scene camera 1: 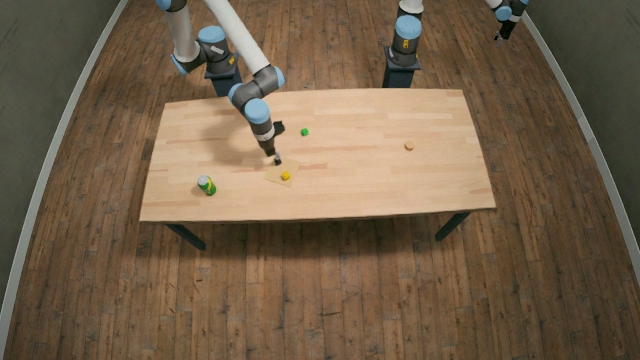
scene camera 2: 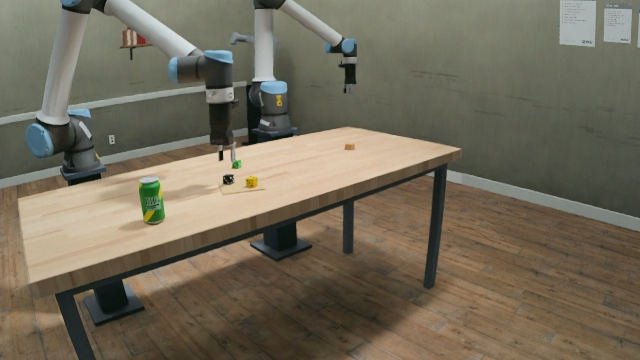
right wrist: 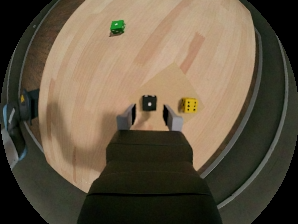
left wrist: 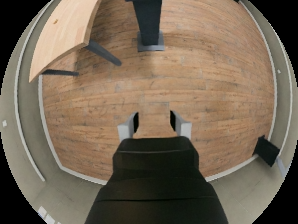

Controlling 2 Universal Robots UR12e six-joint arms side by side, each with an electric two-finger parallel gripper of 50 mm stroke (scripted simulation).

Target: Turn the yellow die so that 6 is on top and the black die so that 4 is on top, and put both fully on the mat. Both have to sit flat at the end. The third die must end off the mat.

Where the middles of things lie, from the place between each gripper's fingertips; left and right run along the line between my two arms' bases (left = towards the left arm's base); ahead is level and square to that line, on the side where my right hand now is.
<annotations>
The tan mat [right wrist: 170,85] lies 4 cm ahead of my right hand [scene camera 2: 227,161], 2 cm to the left of it and 10 cm below it.
</annotations>
